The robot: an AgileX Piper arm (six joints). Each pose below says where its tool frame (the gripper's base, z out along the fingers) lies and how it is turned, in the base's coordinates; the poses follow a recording.
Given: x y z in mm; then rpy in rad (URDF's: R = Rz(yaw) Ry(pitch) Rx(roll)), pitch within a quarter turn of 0, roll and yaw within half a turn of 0.
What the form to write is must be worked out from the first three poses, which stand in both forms.
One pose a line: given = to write
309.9, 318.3, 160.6, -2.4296, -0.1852, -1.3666 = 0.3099, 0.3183, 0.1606, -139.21, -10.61, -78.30
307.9, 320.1, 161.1, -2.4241, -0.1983, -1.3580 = 0.3079, 0.3201, 0.1611, -138.89, -11.36, -77.81
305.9, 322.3, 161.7, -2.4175, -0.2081, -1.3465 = 0.3059, 0.3223, 0.1617, -138.51, -11.92, -77.15
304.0, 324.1, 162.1, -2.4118, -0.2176, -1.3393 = 0.3040, 0.3241, 0.1621, -138.19, -12.47, -76.74
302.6, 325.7, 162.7, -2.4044, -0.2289, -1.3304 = 0.3026, 0.3257, 0.1627, -137.76, -13.12, -76.23
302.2, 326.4, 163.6, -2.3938, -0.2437, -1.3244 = 0.3022, 0.3264, 0.1636, -137.15, -13.96, -75.88
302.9, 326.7, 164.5, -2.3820, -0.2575, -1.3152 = 0.3029, 0.3267, 0.1645, -136.48, -14.75, -75.36
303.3, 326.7, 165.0, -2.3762, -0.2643, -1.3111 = 0.3033, 0.3267, 0.1650, -136.15, -15.14, -75.12
